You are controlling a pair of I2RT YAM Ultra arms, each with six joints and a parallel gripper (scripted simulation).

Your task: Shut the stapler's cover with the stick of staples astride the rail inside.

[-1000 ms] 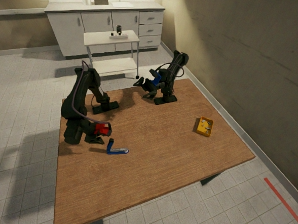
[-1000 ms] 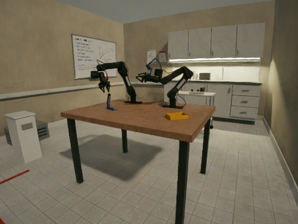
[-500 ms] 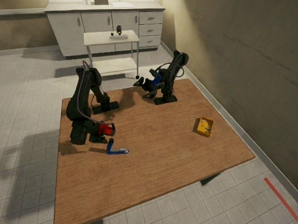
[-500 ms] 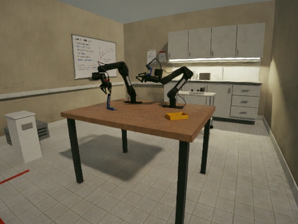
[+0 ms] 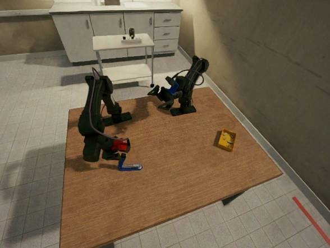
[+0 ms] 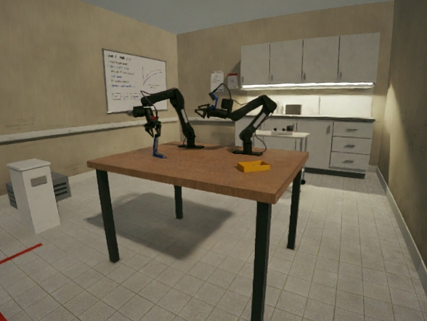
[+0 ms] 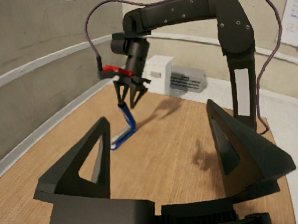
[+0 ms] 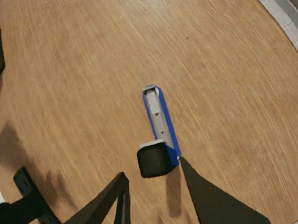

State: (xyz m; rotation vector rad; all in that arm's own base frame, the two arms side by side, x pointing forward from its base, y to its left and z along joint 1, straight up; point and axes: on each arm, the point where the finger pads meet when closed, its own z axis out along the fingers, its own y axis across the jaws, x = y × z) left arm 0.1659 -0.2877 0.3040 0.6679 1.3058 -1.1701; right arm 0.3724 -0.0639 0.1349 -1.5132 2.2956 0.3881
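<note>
Right now my right hand is 10 mm short of the stapler, 10 mm to the right of it and 80 mm above it. From my right hand the other things lie so: yellow tray 50 mm behind, 680 mm to the left, 120 mm below.
</note>
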